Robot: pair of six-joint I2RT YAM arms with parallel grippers.
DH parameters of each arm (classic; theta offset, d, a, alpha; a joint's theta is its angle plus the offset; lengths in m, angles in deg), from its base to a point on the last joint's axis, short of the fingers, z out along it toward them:
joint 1: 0 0.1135 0.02 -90
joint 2: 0 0 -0.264 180
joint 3: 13.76 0 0.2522 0
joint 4: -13.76 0 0.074 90
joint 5: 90 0 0 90
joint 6: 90 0.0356 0 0
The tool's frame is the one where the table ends.
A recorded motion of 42 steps. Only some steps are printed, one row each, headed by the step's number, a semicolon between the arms.
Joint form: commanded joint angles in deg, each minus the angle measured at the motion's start. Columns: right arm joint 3, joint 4, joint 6, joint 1, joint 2, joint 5; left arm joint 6, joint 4, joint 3, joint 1, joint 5, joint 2.
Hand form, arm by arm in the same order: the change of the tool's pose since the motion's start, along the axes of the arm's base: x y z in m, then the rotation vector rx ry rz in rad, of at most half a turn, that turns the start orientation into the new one. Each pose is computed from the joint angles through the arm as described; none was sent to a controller.
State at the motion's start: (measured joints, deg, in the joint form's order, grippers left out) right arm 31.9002 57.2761 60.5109 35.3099 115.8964 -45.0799; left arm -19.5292 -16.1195 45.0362 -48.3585 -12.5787 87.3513
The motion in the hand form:
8: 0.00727 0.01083 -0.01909 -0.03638 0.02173 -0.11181; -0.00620 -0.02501 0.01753 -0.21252 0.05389 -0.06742
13: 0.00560 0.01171 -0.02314 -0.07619 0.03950 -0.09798; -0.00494 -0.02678 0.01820 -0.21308 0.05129 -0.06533
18: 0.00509 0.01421 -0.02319 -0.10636 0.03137 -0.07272; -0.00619 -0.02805 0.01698 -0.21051 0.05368 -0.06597
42: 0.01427 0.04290 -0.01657 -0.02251 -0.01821 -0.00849; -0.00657 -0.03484 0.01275 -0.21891 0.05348 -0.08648
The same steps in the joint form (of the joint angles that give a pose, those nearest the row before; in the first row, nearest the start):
8: 2.61 3.49 3.55 1.44 5.98 7.45; -5.17 3.78 2.48 -3.01 8.87 -0.34
13: 3.07 -0.22 2.07 1.75 5.88 7.52; -5.26 3.77 2.99 -3.05 8.69 0.05
18: 3.83 -3.86 -0.33 2.15 5.25 7.39; -5.50 3.81 2.95 -3.41 8.51 0.27
42: 9.21 -0.30 1.17 4.83 8.08 5.50; -5.35 5.57 3.17 -4.20 8.91 1.76

